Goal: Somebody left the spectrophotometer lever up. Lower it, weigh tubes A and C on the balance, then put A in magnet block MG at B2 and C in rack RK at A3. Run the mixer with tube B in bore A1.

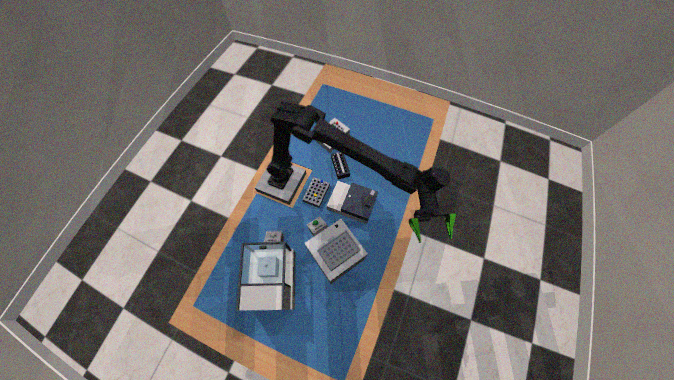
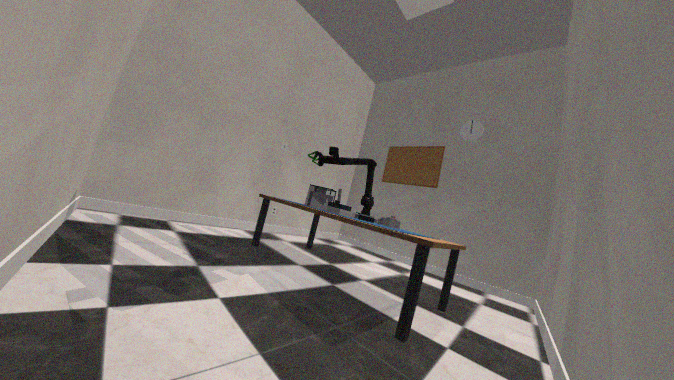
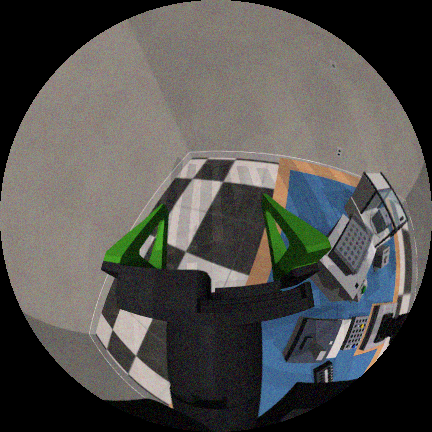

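Seen in the pictures: gripper, between the fingertips: (image 1: 435,241) (image 2: 310,158) (image 3: 212,202); arm's base, origin of its link: (image 1: 280,176).
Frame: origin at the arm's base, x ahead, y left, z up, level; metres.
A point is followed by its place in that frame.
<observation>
My gripper (image 1: 435,240) @[x 0.693, y -0.150, z 0.331 m] (image 2: 311,156) @[x 0.693, y -0.150, z 0.331 m] (image 3: 212,202) @[x 0.693, y -0.150, z 0.331 m] is open and empty, high up beyond the table's edge. The dark and white device (image 1: 359,201) @[x 0.403, y 0.004, z 0.045 m] (image 3: 320,340) @[x 0.392, y 0.005, z 0.044 m] looks like the spectrophotometer; its lever position is too small to tell. The grey rack (image 1: 311,203) @[x 0.193, y -0.066, z -0.014 m] (image 3: 348,345) holds tubes with a blue cap (image 1: 321,181) @[x 0.199, y 0.043, z 0.019 m] (image 3: 354,345) and a yellow cap (image 1: 315,195) @[x 0.202, y -0.033, z 0.018 m] (image 3: 362,326) @[x 0.197, y -0.028, z 0.021 m]; their letters are unreadable. A black block (image 1: 340,165) @[x 0.249, y 0.163, z 0.011 m] (image 3: 324,372), seemingly the magnet block, lies beside the arm's forearm. The glass-walled balance (image 1: 262,297) @[x 0.223, y -0.515, z 0.169 m] and the mixer (image 1: 325,270) @[x 0.384, y -0.336, z 0.100 m] (image 3: 340,272) @[x 0.424, y -0.183, z 0.099 m] with its grid of bores stand nearby.
A small box with a green button (image 1: 315,223) @[x 0.260, y -0.161, z 0.036 m] (image 3: 364,289) @[x 0.255, y -0.156, z 0.035 m] stands beside the mixer. Another small box (image 1: 273,236) @[x 0.116, y -0.284, z 0.036 m] (image 3: 382,256) @[x 0.145, y -0.281, z 0.036 m] is by the balance. A white device with a red button (image 1: 338,124) @[x 0.150, y 0.367, z 0.045 m] is partly hidden behind the arm. The wood-edged table (image 1: 380,82) @[x 0.249, y 0.839, z -0.039 m] carries a blue mat (image 1: 390,115) @[x 0.382, y 0.604, z -0.036 m].
</observation>
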